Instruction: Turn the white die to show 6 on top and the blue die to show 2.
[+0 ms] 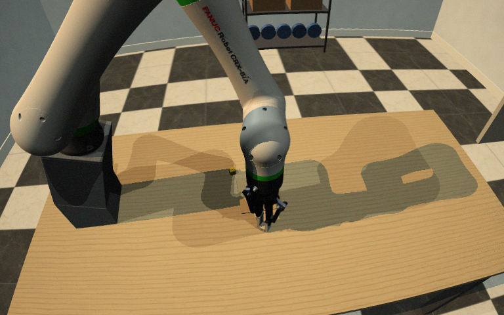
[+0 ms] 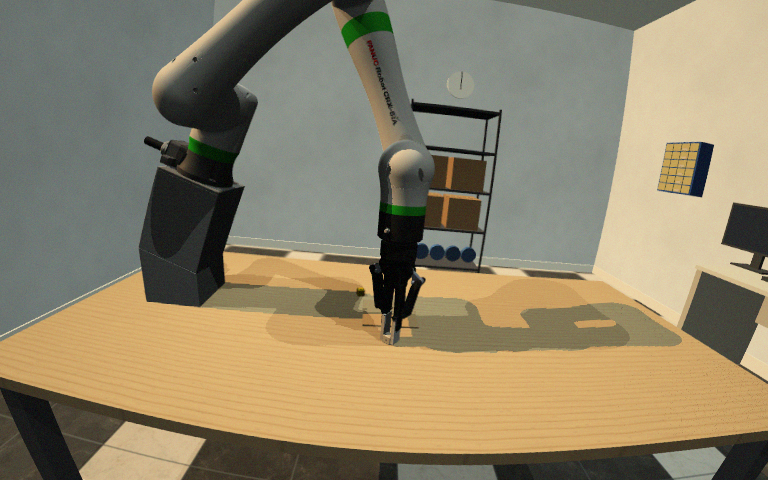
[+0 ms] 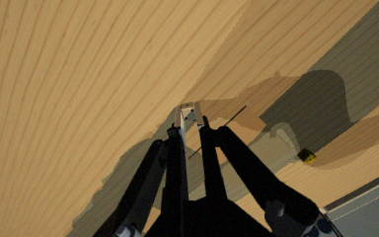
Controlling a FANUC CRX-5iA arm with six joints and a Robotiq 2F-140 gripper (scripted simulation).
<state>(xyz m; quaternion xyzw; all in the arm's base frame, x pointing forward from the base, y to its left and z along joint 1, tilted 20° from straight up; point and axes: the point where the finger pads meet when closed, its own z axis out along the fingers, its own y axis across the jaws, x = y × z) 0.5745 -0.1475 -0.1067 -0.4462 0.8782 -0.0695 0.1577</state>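
Right now the tan mat is 13 cm to the left of my hand and 3 cm below it. From my hand the other things lie so: white die (3 cm below); then blue die (29 cm to the left, 3 cm below, 1 cm ahead); then yellow die (24 cm to the left, 8 cm behind, 3 cm below).
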